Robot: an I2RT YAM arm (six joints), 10 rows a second.
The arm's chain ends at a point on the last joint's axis. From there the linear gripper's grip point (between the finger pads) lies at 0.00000 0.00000 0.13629 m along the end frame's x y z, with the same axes.
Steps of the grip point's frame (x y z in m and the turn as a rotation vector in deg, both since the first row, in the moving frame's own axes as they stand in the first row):
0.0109 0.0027 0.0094 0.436 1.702 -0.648
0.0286 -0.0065 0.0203 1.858 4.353 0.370
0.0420 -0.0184 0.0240 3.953 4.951 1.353
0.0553 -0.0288 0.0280 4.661 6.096 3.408
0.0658 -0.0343 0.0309 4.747 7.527 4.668
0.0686 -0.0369 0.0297 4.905 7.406 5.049
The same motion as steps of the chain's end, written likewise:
0.0069 0.0038 0.0095 0.436 1.702 -0.648
0.0182 -0.0021 0.0208 1.858 4.353 0.370
0.0301 -0.0092 0.0248 3.953 4.951 1.353
0.0405 -0.0182 0.0292 4.661 6.096 3.408
0.0475 -0.0238 0.0325 4.747 7.527 4.668
0.0506 -0.0261 0.0313 4.905 7.406 5.049

